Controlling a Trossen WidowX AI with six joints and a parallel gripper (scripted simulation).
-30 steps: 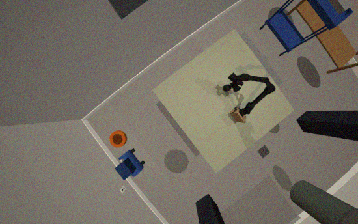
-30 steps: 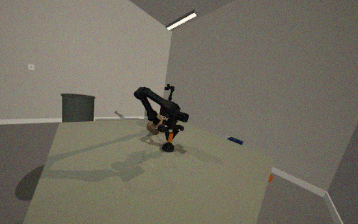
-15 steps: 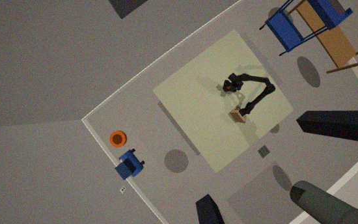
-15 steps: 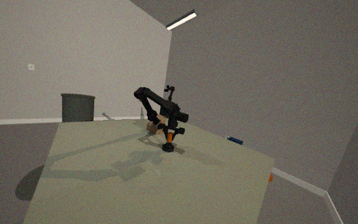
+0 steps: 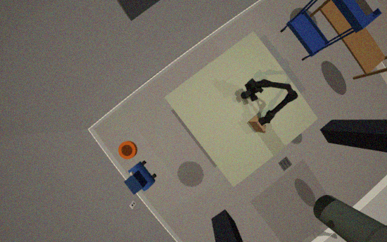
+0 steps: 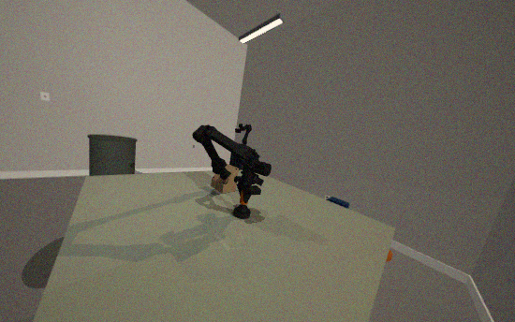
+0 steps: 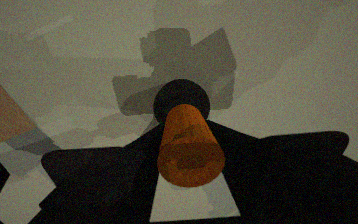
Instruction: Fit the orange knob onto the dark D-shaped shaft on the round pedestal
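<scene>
The orange knob lies 20 mm above my gripper tip. Also, from my gripper tip: dark round pedestal 40 mm below.
</scene>
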